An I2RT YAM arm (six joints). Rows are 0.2 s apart.
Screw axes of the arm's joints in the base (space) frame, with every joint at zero. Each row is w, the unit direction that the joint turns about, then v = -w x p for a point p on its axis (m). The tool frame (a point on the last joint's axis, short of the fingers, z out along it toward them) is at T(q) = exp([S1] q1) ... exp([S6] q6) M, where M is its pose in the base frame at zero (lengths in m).
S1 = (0, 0, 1, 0.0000, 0.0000, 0.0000)
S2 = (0, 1, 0, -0.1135, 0.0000, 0.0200)
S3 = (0, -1, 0, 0.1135, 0.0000, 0.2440)
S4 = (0, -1, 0, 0.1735, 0.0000, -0.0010)
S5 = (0, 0, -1, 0.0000, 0.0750, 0.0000)
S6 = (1, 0, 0, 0.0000, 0.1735, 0.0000)
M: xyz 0.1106 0.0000 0.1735 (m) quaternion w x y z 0.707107 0 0.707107 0
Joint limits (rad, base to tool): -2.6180..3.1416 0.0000..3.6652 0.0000..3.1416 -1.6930..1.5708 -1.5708..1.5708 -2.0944..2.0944
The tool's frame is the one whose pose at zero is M.
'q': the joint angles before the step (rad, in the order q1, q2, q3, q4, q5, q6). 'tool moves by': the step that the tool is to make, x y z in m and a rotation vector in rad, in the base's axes. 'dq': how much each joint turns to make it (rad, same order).
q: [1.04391, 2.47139, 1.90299, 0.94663, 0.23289, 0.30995]
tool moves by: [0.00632, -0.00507, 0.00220, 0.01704, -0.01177, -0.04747]
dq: [-0.01221, 0.00115, 0.00154, 0.02402, 0.03204, -0.01526]
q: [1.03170, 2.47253, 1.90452, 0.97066, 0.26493, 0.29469]
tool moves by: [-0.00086, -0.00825, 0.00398, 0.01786, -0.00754, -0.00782]
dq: [-0.00610, -0.03089, -0.04846, 0.03626, 0.00268, 0.00190]
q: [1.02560, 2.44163, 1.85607, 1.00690, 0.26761, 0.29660]
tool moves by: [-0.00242, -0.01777, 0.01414, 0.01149, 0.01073, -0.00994]
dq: [-0.01297, -0.08584, -0.09653, 0.01069, 0.00343, 0.01564]
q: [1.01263, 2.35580, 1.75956, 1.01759, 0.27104, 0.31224]
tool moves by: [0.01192, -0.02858, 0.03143, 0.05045, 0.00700, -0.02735]
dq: [-0.04846, -0.09954, -0.05301, -0.01908, -0.00497, 0.04082]
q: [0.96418, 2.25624, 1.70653, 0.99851, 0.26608, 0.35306]
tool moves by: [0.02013, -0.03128, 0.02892, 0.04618, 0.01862, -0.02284]
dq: [-0.06866, -0.07822, -0.01490, -0.05263, -0.02251, 0.06027]
